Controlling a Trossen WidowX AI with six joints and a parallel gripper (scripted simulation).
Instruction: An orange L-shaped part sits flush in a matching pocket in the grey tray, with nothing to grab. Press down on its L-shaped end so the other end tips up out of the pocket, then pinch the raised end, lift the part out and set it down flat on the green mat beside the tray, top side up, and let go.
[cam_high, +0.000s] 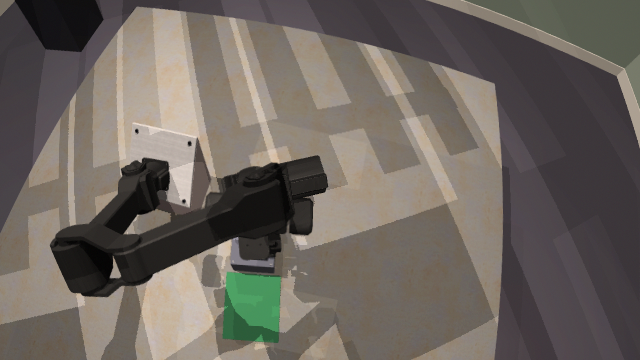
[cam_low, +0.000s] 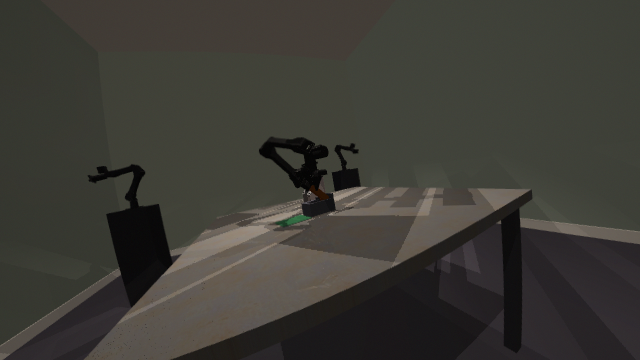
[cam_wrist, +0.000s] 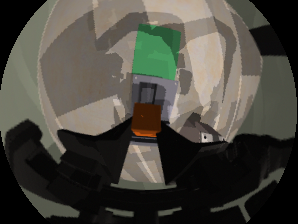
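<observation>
The green mat lies 140 mm to the right of my gripper tip and 130 mm below it. Round my gripper tip: orange L-shaped part: 20 mm behind, 30 mm to the left, 30 mm below.
</observation>
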